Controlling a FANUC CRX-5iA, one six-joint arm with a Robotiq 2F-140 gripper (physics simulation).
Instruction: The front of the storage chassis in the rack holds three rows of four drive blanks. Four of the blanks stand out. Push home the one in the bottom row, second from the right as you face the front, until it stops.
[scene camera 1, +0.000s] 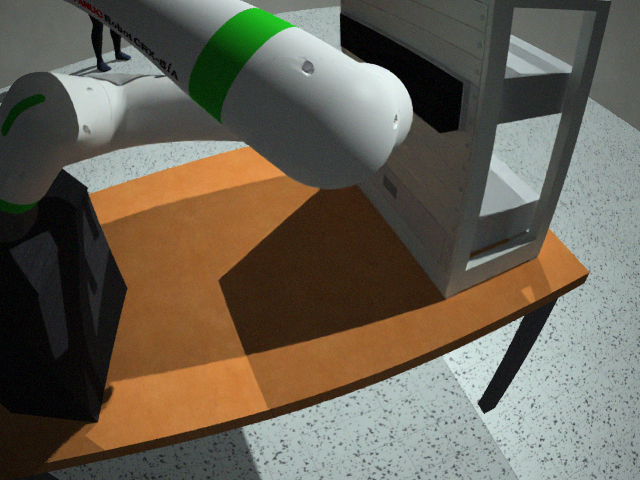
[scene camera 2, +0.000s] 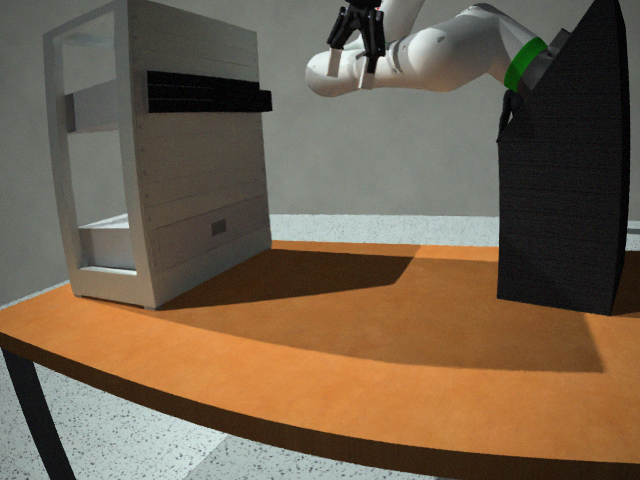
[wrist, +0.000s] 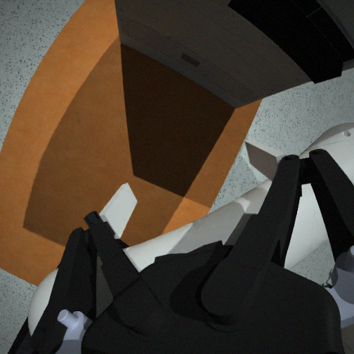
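Where they show: gripper, fingertip midpoint: (scene camera 2: 347, 82); arm's base at its link origin: (scene camera 2: 557, 89).
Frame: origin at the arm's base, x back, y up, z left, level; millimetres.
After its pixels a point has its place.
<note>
The storage chassis (scene camera 1: 434, 98) @[x -712, y 46, z -52 mm] (scene camera 2: 201, 93) @[x -722, y 36, z 194 mm] (wrist: 300, 40) is a black band across the upper part of the grey rack (scene camera 1: 567, 129) @[x -1020, y -30, z -71 mm] (scene camera 2: 129, 155) @[x -732, y -82, z 402 mm] (wrist: 165, 35). Its front is too dark to tell the single drive blanks or rows apart; in scene camera 2 a black part stands out at the lower far end. The arm hides part of the front in scene camera 1. My gripper (scene camera 2: 349, 73) @[x -430, y 27, z 70 mm] (wrist: 187, 172) is open and empty, its pale fingertips pointing down. It hangs high above the table, in front of the rack and apart from it; it does not show in scene camera 1.
The rack stands on an orange table (scene camera 1: 196, 387) @[x -250, y -391, z -155 mm] (scene camera 2: 310, 392) @[x -296, y -391, z 528 mm] (wrist: 75, 75). A black pedestal (scene camera 1: 77, 320) @[x -68, y -234, z -72 mm] (scene camera 2: 558, 206) @[x -9, y -211, z 166 mm] carries the white arm (scene camera 1: 310, 118) @[x -455, y 174, z -297 mm] (scene camera 2: 439, 62) @[x -211, y 38, z 155 mm] on the side facing the rack. A person's legs (scene camera 1: 97, 46) show on the floor behind.
</note>
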